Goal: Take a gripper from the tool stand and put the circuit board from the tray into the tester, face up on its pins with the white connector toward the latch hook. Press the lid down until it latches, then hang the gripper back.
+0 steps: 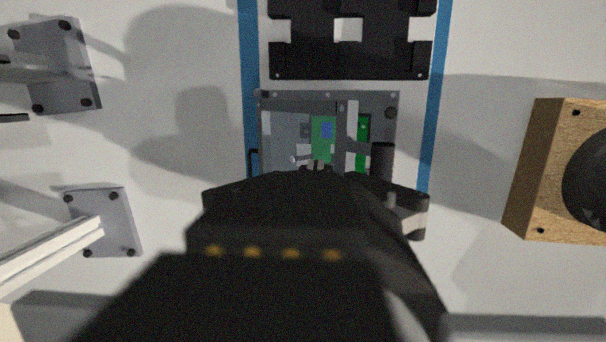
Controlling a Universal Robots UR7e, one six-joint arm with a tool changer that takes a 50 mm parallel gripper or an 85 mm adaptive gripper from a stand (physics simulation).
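Places are measured from the arm's base along level axes (x right, y up, z back), in metres.
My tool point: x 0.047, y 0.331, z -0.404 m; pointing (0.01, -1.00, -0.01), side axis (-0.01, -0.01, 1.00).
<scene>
For each thing: its middle in the pictures, then the offset to it from my tool point. "spot": a spot on its surface instead.
- tester, surface spot: (327,95) spot: dx +0.068, dy -0.322, dz +0.008 m
- grey bar, body centre: (343,191) dx -0.014, dy -0.182, dz +0.021 m
- dark cylindrical knob, surface spot: (382,157) spot: dx +0.023, dy -0.147, dz +0.045 m
- green circuit board, surface spot: (364,127) spot: dx +0.027, dy -0.302, dz +0.054 m
- black notched block, surface spot: (350,62) spot: dx +0.111, dy -0.354, dz +0.040 m
The tester (327,95) is a grey frame at upper centre. Its clear lid (282,125) stands partly open, with a grey bar (341,135) and a dark cylindrical knob (382,157) toward the right. The green circuit board (364,127) lies inside the tester and also shows through the lid. A white patch right of the green is partly hidden by the knob, so the connector cannot be made out surely. The latch hook cannot be made out. My gripper (316,165) is shut, with its fingertips together in front of the lid's lower part; its body hides the near side of the tester.
A black notched block (350,62) lies beyond the tester, between blue strips (248,65) (436,100). Grey metal feet (90,102) (117,215) with posts stand at left. A wooden block (545,200) with a round black part (587,180) stands at right.
</scene>
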